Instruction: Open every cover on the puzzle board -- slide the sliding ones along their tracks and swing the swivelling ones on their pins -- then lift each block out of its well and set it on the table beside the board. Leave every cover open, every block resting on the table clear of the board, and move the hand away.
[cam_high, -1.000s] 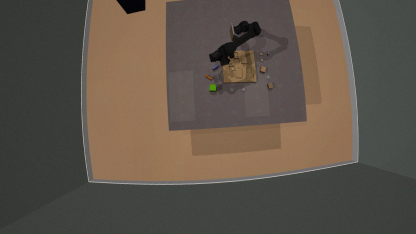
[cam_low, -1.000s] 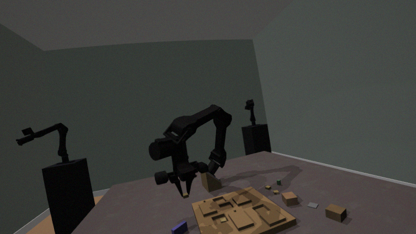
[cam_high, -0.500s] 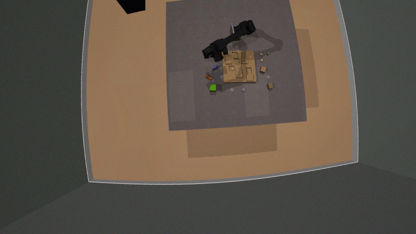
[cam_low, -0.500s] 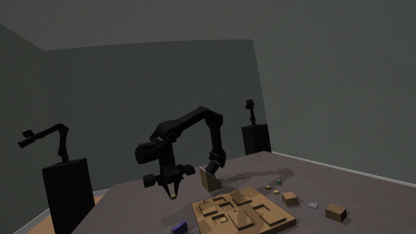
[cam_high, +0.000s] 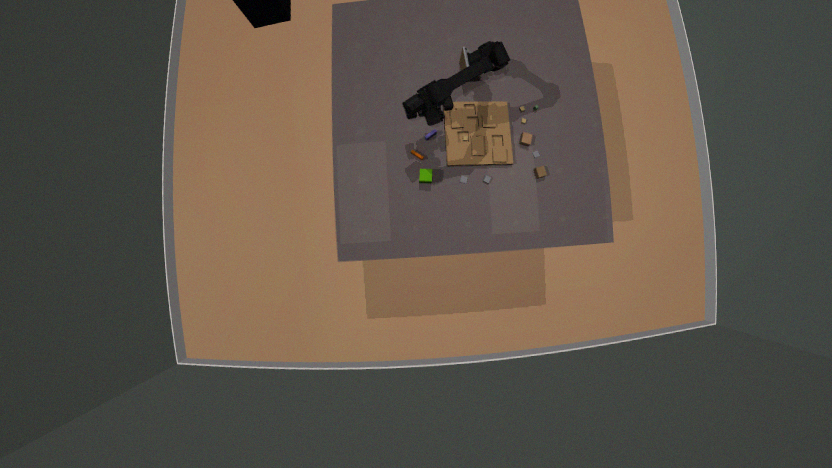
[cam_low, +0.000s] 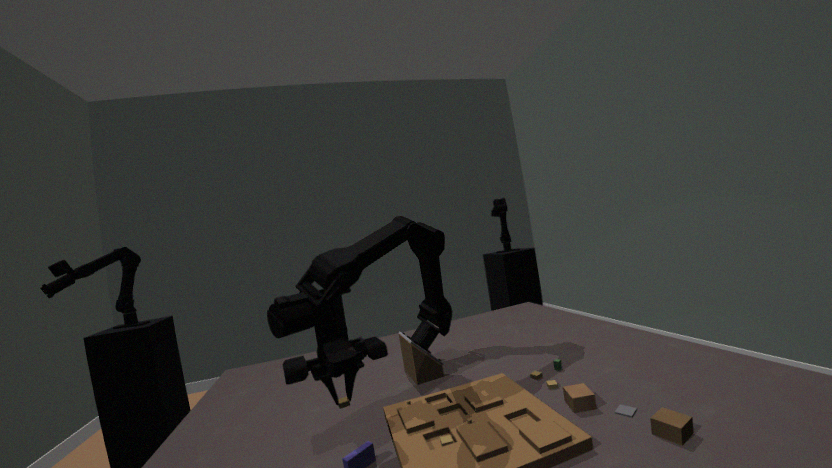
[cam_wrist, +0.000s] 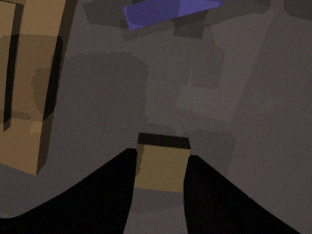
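Right now the purple piece is 80 mm below my gripper tip, 60 mm ahead of it and 10 mm to the left of it. Round my gripper tip: orange stick 150 mm ahead, 80 mm below, 60 mm to the right; then green cube 250 mm ahead, 70 mm below, 40 mm to the right; then tiny green piece 520 mm to the left, 80 mm below, 30 mm behind.
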